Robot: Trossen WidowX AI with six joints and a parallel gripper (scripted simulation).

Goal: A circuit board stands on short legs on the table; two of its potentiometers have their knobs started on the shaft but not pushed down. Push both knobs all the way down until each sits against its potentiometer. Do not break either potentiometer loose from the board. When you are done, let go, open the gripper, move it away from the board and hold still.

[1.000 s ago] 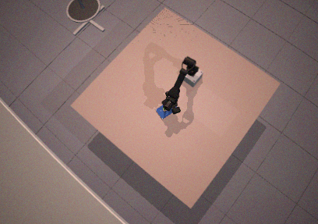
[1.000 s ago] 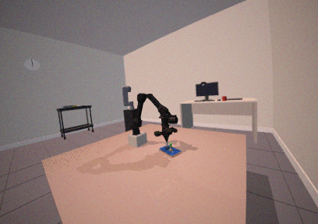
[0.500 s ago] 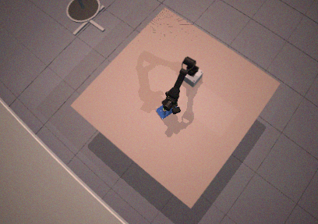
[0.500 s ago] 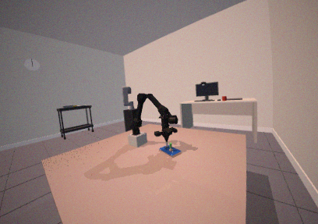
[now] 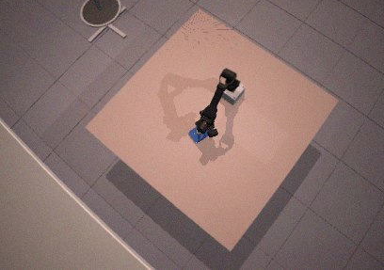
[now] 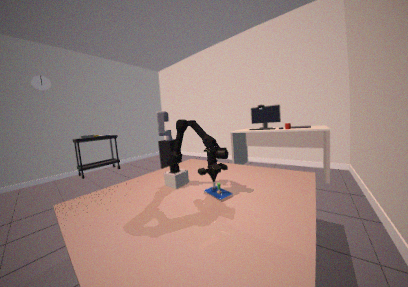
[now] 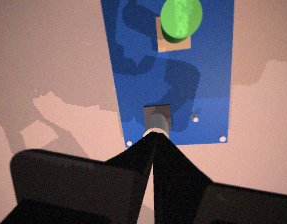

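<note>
Now: gripper tip 2 cm above the pale grey knob. Round my gripper tip: green knob: 5 cm to the right, 5 cm ahead.
</note>
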